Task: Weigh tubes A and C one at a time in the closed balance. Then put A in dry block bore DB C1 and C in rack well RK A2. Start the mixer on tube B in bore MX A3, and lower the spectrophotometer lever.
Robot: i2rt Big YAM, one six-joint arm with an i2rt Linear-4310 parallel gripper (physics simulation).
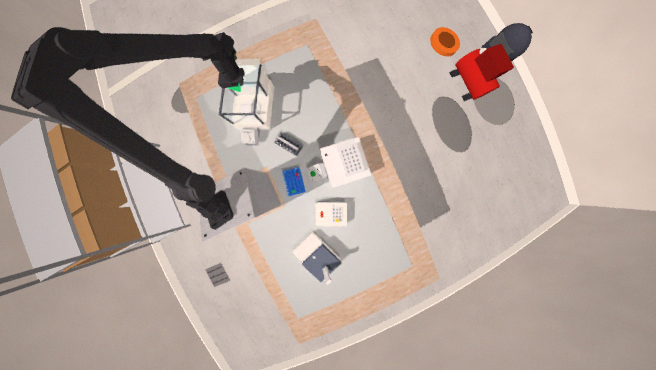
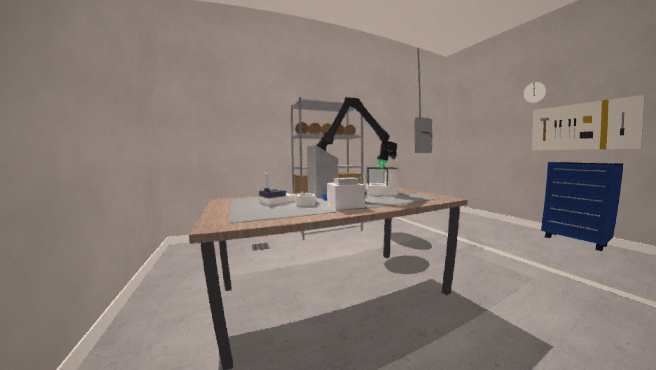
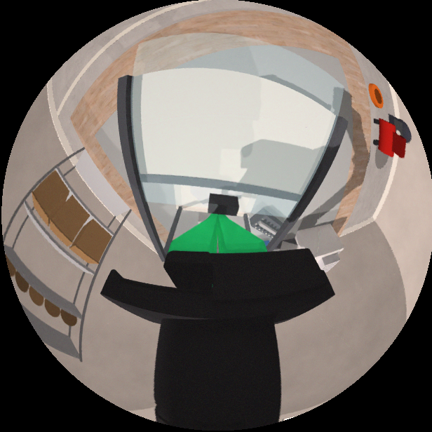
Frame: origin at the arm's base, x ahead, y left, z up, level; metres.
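Seen in the pictures: gripper, fingertip midpoint: (image 1: 240,90); arm's base, origin of the base link: (image 1: 219,210) (image 2: 319,151).
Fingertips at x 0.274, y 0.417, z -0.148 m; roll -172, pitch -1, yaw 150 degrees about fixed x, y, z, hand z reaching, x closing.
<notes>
Offsets run from my fingertips to a thing's top centre. "spot": to the spot under its first point.
My gripper (image 1: 235,88) (image 2: 382,164) (image 3: 217,214) is shut and empty. Its green fingertips point down at the balance's top, close to a black handle (image 3: 223,204); contact is unclear. The balance @[spot: dx +0.053, dy -0.072, dz -0.127 m] (image 1: 266,107) (image 2: 382,190) has a glass chamber with dark posts. A blue rack @[dx -0.041, dy -0.450, dz -0.172 m] (image 1: 292,182) holds small red and green items; tube letters are unreadable. A small white device @[spot: dx +0.093, dy -0.490, dz -0.121 m] (image 1: 320,172) shows a green spot. A white box with a hole grid (image 1: 346,161) (image 2: 346,195) and a smaller cream box @[dx +0.022, dy -0.685, dz -0.132 m] (image 1: 331,214) (image 2: 306,200) stand nearby. The spectrophotometer @[spot: dx -0.147, dy -0.818, dz -0.122 m] (image 1: 317,257) (image 2: 275,197) has an upright lever @[dx -0.145, dy -0.892, dz -0.002 m] (image 1: 327,276) (image 2: 266,180).
A black slotted block @[dx +0.042, dy -0.277, dz -0.154 m] (image 1: 288,143) (image 3: 262,226) lies between the balance and the blue rack. A white display unit @[dx -0.109, dy -0.146, dz -0.127 m] (image 1: 249,136) adjoins the balance. The arm's tall grey stand (image 2: 320,172) rises at the table's (image 2: 280,227) back edge. A shelf unit stands behind it.
</notes>
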